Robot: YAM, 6 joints.
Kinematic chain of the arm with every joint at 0, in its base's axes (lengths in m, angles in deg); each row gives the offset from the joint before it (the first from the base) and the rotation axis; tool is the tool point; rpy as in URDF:
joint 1: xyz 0 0 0.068 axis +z
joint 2: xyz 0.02 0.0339 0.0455 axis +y
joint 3: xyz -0.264 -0.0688 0 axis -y
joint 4: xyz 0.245 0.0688 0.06 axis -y
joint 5: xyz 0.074 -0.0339 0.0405 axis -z
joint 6: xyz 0.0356 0 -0.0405 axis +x
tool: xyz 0 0 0 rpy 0 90 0
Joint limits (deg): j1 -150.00..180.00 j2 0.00..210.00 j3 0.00..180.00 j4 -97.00..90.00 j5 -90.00..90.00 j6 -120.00..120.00
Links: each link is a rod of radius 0.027 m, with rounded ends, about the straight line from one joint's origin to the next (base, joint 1, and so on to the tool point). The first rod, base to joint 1, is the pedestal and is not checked.
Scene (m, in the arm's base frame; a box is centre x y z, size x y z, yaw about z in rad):
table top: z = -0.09
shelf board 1: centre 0.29 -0.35 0.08 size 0.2 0.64 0.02 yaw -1
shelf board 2: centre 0.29 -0.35 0.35 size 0.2 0.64 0.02 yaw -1
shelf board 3: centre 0.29 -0.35 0.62 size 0.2 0.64 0.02 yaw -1
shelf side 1: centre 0.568 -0.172 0.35 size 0.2 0.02 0.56 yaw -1
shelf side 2: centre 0.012 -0.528 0.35 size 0.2 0.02 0.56 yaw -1
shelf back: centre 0.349 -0.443 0.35 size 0.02 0.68 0.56 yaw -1
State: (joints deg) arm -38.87 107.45 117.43 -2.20 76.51 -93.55
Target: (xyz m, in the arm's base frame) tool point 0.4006 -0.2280 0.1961
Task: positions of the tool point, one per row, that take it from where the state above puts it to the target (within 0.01 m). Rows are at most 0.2 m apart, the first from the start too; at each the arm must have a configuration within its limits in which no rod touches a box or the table.
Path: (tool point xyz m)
1: 0.2747 -0.2334 0.4878
2: 0.2437 -0.1857 0.4878
3: 0.2079 -0.1439 0.4780
4: 0.2931 -0.1322 0.3375
5: 0.3097 -0.0865 0.1961
6: 0.3480 -0.1272 0.2002
7: 0.3788 -0.1749 0.2001
8: 0.4006 -0.2280 0.1961

